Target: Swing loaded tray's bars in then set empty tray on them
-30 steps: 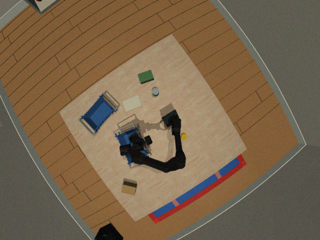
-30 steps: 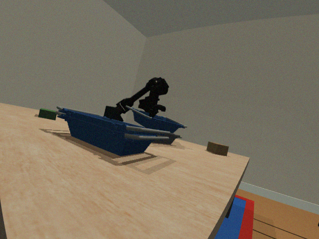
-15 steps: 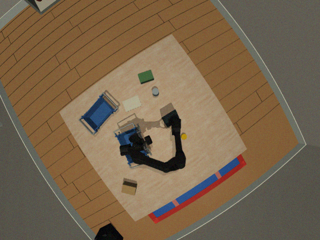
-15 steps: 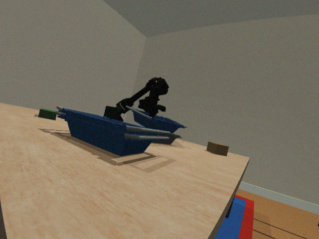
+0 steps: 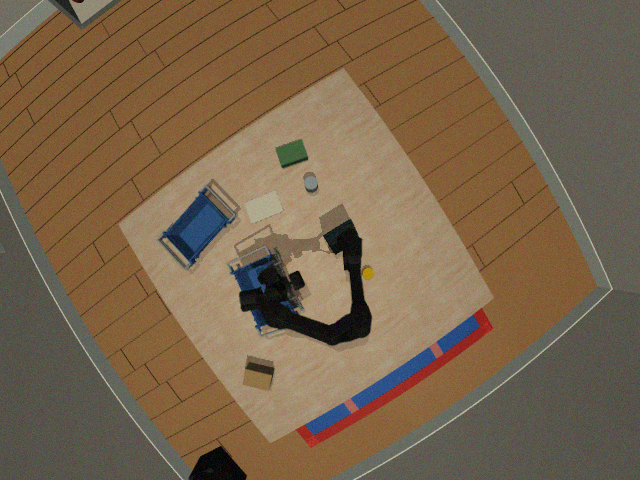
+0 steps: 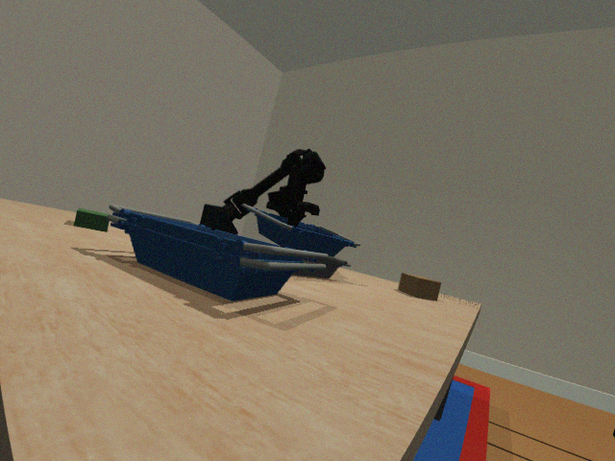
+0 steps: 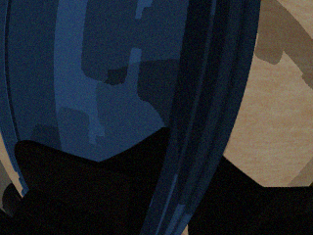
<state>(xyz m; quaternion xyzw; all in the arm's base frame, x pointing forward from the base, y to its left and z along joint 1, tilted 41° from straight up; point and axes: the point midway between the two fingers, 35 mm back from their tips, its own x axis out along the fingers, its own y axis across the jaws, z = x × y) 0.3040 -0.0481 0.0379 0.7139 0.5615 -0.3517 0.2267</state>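
Now: gripper tip 70 mm short of the blue tray, 20 mm to the left of it and 20 mm below it. The rest, counted from my gripper tip: grey cylinder 340 mm behind, 250 mm to the right, 60 mm below; then pale sheet 300 mm to the right, 120 mm behind, 100 mm below; then yellow disc 300 mm behind, 200 mm to the left, 90 mm below.
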